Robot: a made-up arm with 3 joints. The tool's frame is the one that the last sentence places.
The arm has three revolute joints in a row. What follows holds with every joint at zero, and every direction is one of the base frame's. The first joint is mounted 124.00 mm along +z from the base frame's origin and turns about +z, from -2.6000 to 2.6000 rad. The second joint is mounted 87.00 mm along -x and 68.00 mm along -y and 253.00 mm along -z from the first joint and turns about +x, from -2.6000 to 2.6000 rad. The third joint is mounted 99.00 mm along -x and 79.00 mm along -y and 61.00 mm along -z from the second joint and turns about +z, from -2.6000 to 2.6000 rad. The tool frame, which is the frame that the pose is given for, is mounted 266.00 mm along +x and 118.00 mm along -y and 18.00 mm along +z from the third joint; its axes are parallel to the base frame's.
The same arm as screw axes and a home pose.
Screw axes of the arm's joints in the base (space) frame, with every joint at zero. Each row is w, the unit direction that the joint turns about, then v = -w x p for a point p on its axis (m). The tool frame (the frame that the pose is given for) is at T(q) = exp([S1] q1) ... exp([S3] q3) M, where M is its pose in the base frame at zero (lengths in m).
S1: w 0 0 1 v 0 0 0
S2: w 1 0 0 v 0 -0.129 0.068
S3: w 0 0 1 v -0.147 0.186 0
M: xyz 0.08 -0.265 -0.172 (m) rpy 0 0 0 (rad, as in URDF)
Joint limits (rad, base to tool): -2.6..2.6 -2.6..2.6 -2.6..2.6

